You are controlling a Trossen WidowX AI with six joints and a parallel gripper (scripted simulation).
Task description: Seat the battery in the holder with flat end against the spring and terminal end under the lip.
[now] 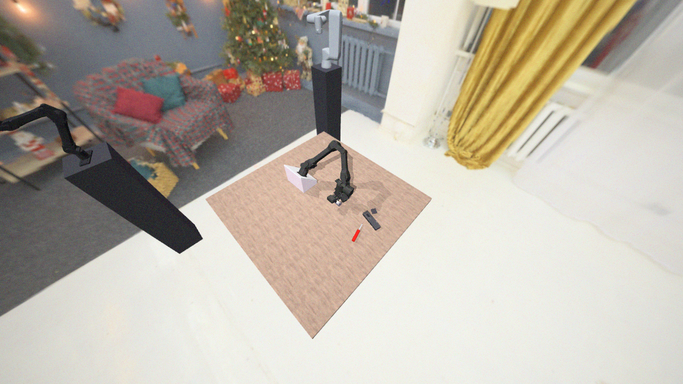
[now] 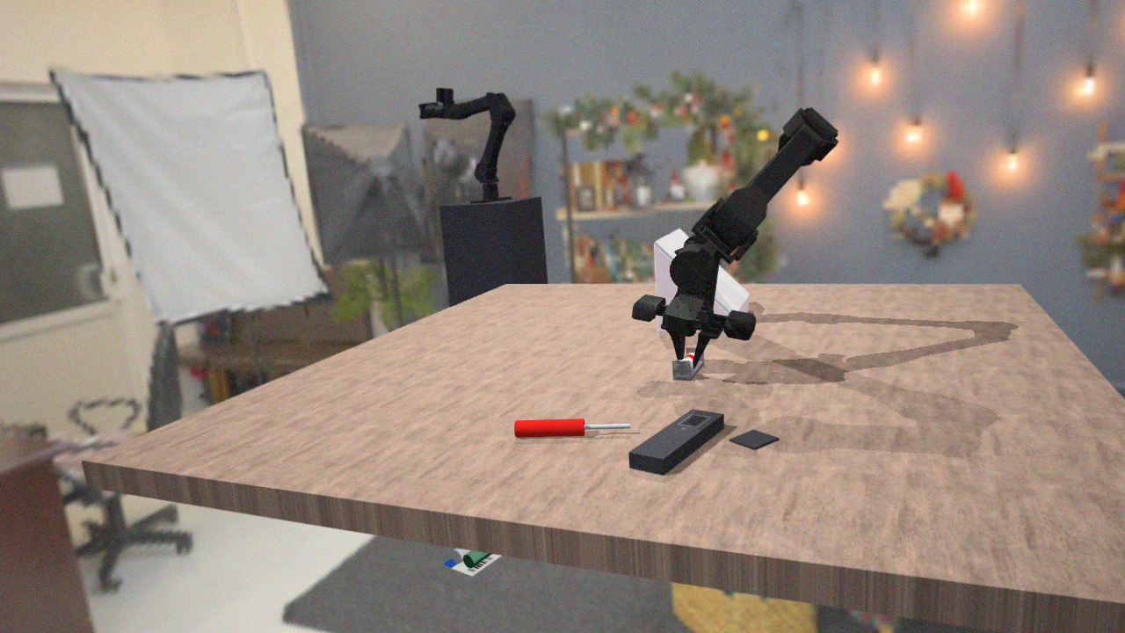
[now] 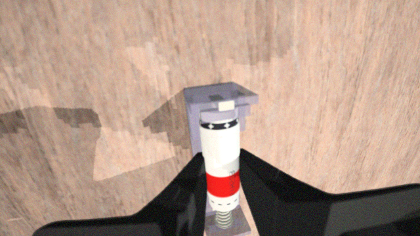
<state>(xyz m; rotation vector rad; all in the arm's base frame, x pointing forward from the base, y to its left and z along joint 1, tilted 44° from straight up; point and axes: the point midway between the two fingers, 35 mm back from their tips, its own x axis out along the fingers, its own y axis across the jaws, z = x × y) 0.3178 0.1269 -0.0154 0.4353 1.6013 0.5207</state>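
My gripper tip is 1 cm below the battery. Also, from my gripper tip: dark cover plate 26 cm ahead, 15 cm to the left, 1 cm below; then red-handled screwdriver 29 cm ahead, 7 cm to the right; then black remote 30 cm ahead, 7 cm to the left.
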